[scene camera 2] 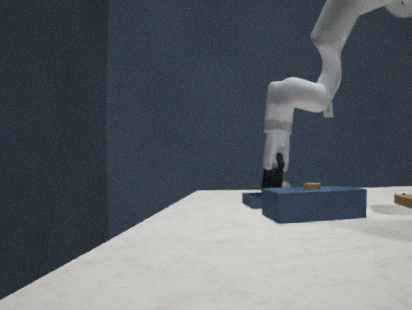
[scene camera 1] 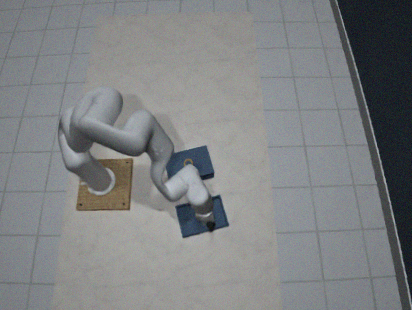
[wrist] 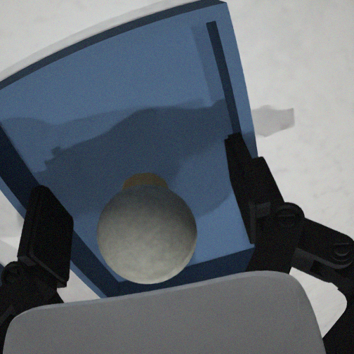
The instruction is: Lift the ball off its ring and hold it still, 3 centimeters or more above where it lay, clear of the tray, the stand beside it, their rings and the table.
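Places are measured from the arm's base along level axes (x ahead, y left, z up), in metres.
Where they show: arm's base at its link origin: (scene camera 1: pixel 101 181).
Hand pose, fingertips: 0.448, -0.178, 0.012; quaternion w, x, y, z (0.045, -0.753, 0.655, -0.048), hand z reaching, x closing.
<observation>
Each offset is from my fingertips to the centre of the thing, as dx, dy, dz. "pt": to the spot under its first point. Level surfaces: height alone.
The pale grey ball @(-0.031, +0.002, +0.006) (wrist: pixel 146 234) (scene camera 2: pixel 286 184) sits at its tan ring (wrist: pixel 145 179) in the blue tray @(-0.031, +0.002, -0.017) (wrist: pixel 85 70) (scene camera 1: pixel 180 221) (scene camera 2: pixel 251 200). The ring is mostly hidden behind the ball in the wrist view. My gripper (wrist: pixel 138 180) (scene camera 1: pixel 211 226) (scene camera 2: pixel 272 181) is open and points down over the tray, with one black finger on each side of the ball and a gap on both sides. In scene camera 2 the fingertips are low, beside the ball, and partly hidden behind the stand. The ball cannot be made out in scene camera 1.
The blue stand (scene camera 1: pixel 201 156) (scene camera 2: pixel 315 205), a taller block, is beside the tray and bears a tan ring @(pt -0.070, +0.233, +0.036) (scene camera 1: pixel 188 159) (scene camera 2: pixel 312 186) on top. The arm's wooden base plate (scene camera 1: pixel 125 185) (scene camera 2: pixel 404 200) lies farther off on the pale table @(dz -0.031) (scene camera 1: pixel 175 65) (scene camera 2: pixel 200 265).
</observation>
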